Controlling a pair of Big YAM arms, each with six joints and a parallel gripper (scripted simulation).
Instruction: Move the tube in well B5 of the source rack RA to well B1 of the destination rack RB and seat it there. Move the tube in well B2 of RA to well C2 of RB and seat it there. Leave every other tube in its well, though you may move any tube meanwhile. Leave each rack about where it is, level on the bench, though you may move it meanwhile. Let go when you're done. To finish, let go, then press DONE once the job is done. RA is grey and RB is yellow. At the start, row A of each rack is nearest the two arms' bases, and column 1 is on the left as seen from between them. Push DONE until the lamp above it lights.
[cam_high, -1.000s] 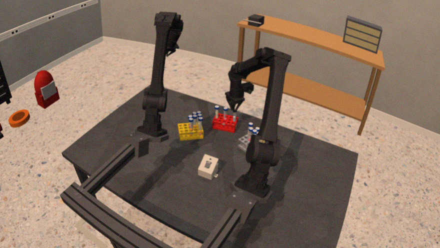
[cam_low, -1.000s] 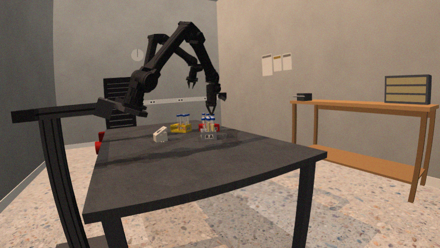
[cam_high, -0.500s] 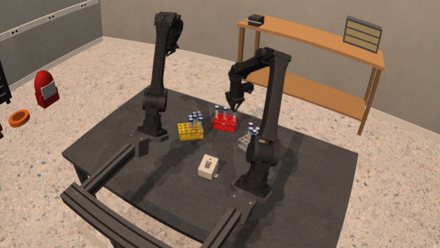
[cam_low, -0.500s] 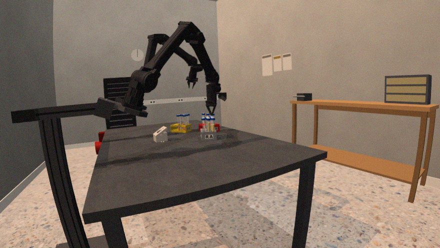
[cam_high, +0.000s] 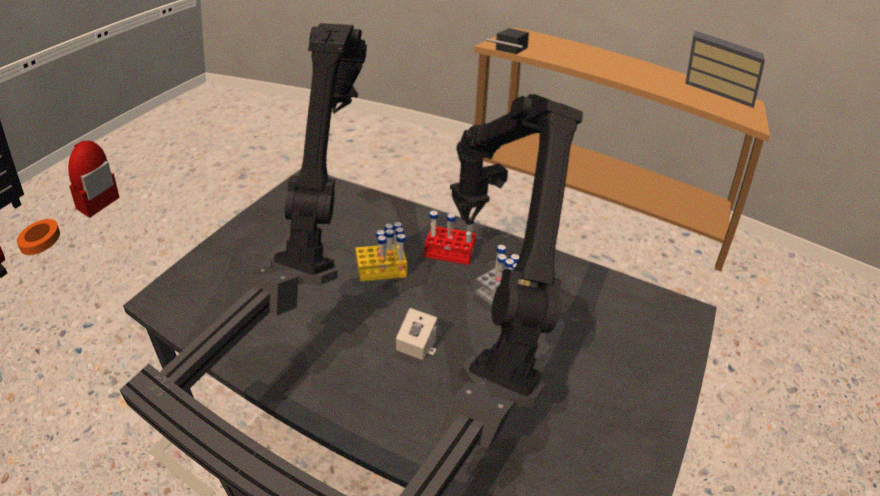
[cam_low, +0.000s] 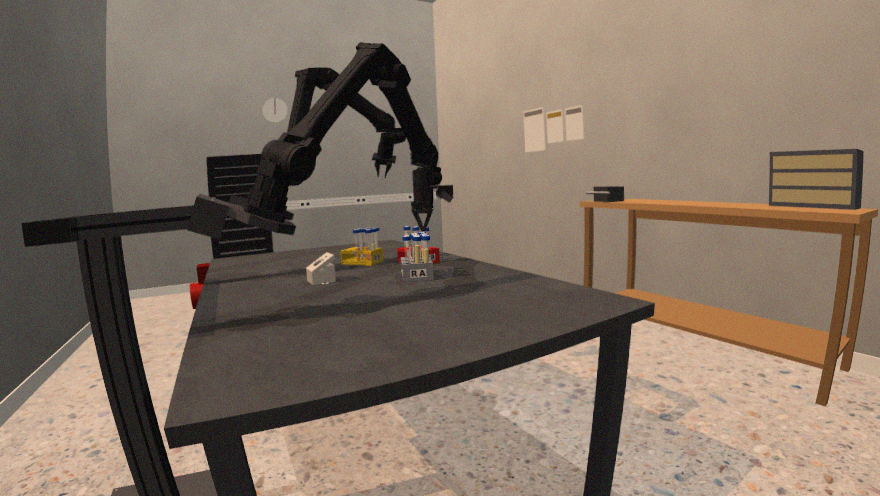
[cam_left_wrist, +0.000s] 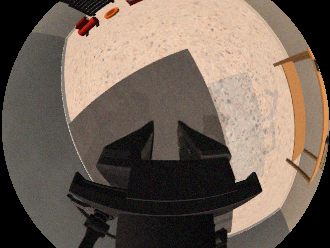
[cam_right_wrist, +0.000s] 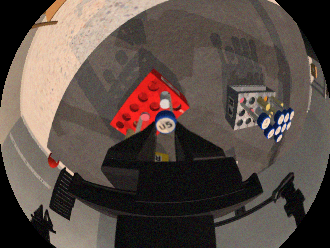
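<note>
Now: right hand 1 cm past the red rack, 4 cm to the right of it and 10 cm above it.
</note>
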